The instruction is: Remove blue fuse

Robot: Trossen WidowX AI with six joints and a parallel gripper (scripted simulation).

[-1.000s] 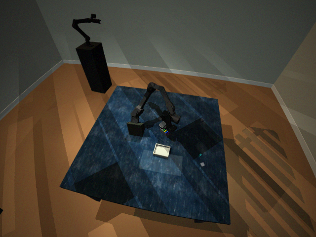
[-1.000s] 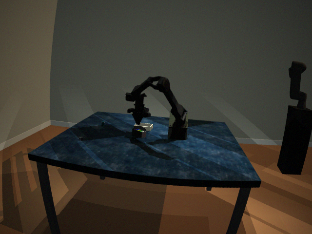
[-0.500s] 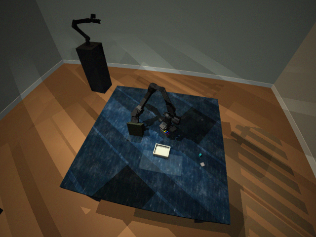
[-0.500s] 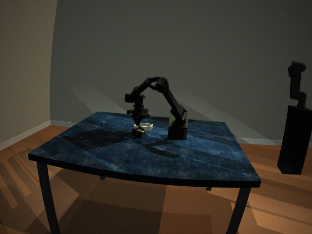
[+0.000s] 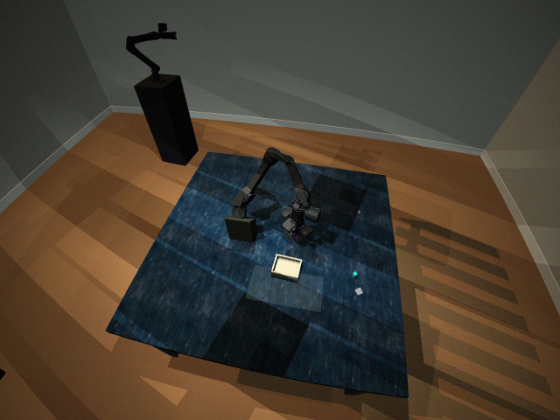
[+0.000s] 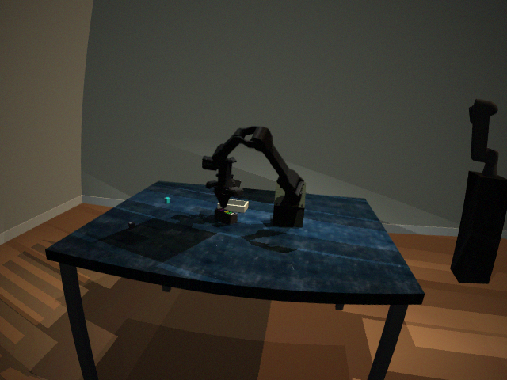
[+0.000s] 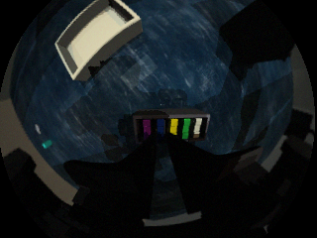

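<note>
The white tray is 19 cm to the right of my gripper tip and 5 cm below it.
</note>
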